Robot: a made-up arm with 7 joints.
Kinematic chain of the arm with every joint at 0, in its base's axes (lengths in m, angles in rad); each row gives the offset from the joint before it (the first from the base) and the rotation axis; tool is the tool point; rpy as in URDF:
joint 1: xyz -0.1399 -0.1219 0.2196 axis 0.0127 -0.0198 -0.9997
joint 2: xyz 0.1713 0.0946 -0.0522 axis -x
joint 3: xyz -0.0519 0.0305 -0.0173 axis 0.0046 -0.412 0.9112
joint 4: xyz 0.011 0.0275 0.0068 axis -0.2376 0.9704 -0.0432
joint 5: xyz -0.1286 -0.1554 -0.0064 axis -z
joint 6: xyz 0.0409 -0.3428 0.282 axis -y
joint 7: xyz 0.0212 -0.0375 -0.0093 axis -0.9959 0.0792 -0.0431
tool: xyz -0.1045 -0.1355 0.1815 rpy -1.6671 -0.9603 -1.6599
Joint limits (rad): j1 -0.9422..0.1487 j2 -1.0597..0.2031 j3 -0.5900..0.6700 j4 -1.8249..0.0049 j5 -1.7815..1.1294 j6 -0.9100..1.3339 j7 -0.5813..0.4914
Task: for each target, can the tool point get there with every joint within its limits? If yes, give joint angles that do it. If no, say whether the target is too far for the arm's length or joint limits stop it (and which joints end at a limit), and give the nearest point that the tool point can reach.
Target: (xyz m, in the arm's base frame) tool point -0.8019 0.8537 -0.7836
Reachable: no: too far | nearest point -0.5011 0.5175 -0.4453 | short by 0.564 m
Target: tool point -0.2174 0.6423 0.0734
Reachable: no: joint limits stop it (at a limit: joint 1, joint 2, joint 3, joint 5, joint 7) | nearest point -0.2552 0.5474 -0.0327 | short by 0.147 m
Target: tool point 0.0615 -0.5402 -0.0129
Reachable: yes | joints -0.6249 -0.9211 0.1731 -1.3825 -1.2729 -0.0039 -0.0041
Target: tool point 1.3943 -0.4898 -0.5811
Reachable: no: too far | nearest point 0.5895 -0.2985 -0.2586 | short by 0.888 m
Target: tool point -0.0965 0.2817 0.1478
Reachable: no: joint limits stop it (at a limit: joint 1, joint 2, joint 4, joint 5, joint 6, joint 7) | nearest point 0.0120 0.4742 0.3726 | short by 0.315 m
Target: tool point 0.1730 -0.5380 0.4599
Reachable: yes | joints -0.6416 -0.2420 -0.1335 -0.3686 -0.5140 -0.0647 0.3302
